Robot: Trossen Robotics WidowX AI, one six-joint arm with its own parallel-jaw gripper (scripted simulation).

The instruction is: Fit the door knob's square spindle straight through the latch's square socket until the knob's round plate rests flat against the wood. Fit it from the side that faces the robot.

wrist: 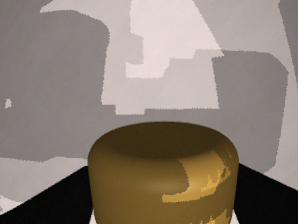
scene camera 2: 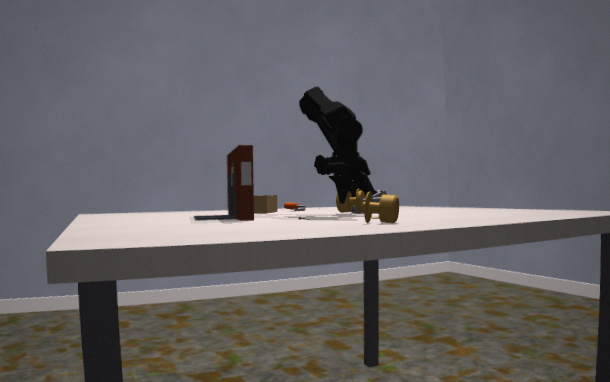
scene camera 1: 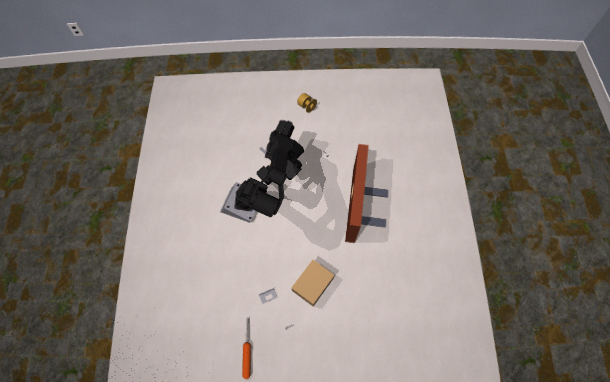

Labels:
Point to a cardboard box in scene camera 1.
315,279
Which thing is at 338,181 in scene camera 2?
My gripper.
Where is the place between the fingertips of my gripper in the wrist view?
161,174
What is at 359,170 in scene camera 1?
A wooden door piece.

